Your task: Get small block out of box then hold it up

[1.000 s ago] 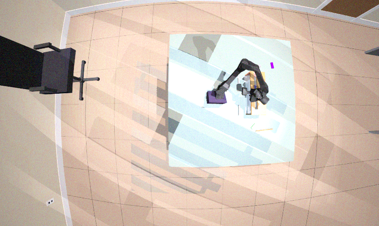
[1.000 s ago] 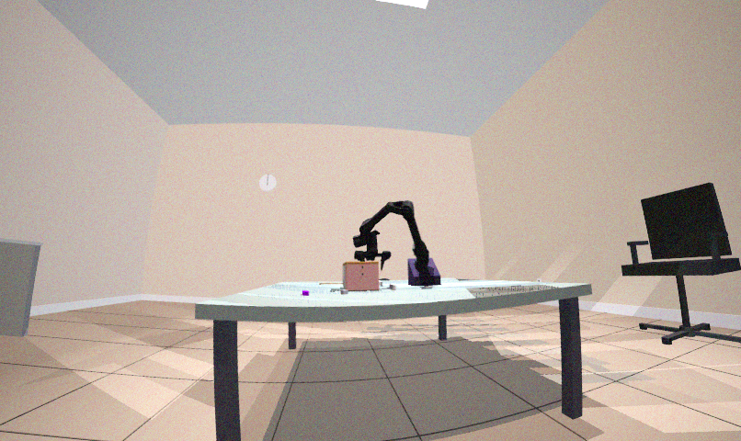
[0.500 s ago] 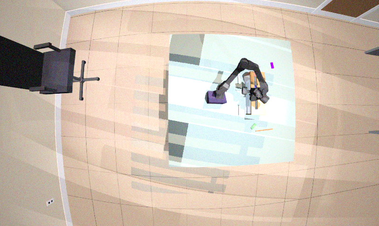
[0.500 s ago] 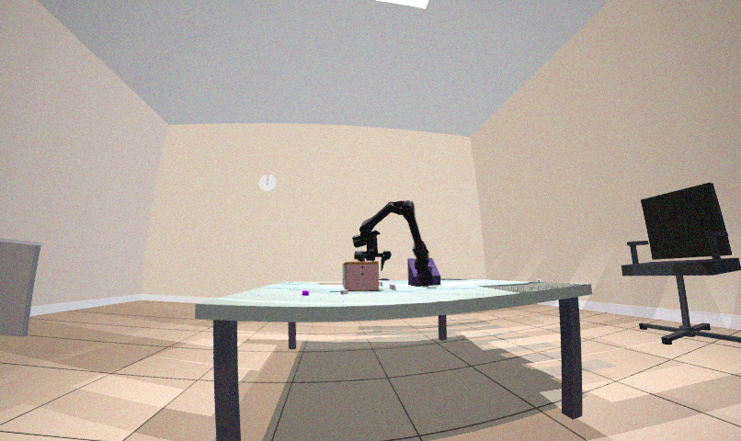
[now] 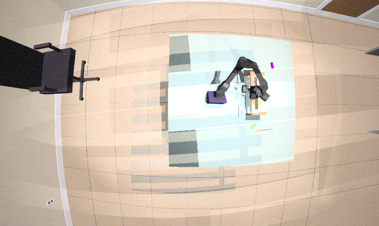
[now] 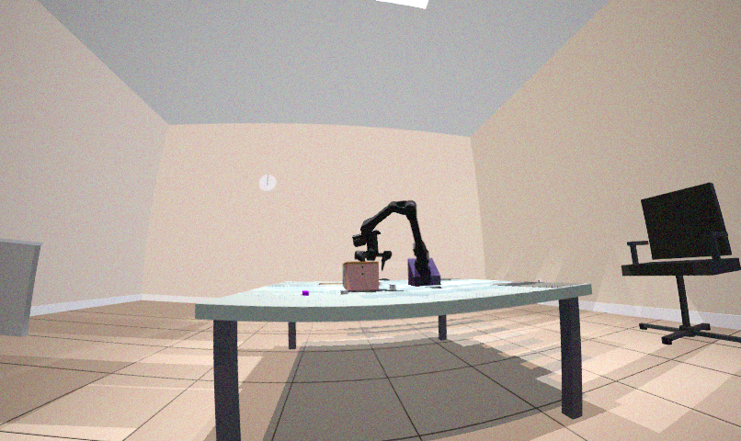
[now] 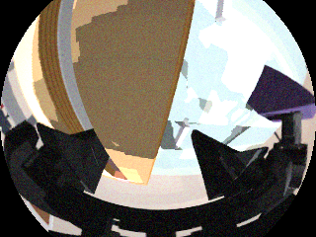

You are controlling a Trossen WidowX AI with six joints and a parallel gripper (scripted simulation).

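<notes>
My gripper tip is now 50 mm short of the blue block and 20 mm to the right of it. Also, from my gripper tip: green piece (60 mm ahead, 360 mm to the right, 80 mm below); orange box (30 mm ahead, 50 mm to the right, 20 mm below); magenta piece (320 mm ahead, 240 mm to the left, 80 mm below).
</notes>
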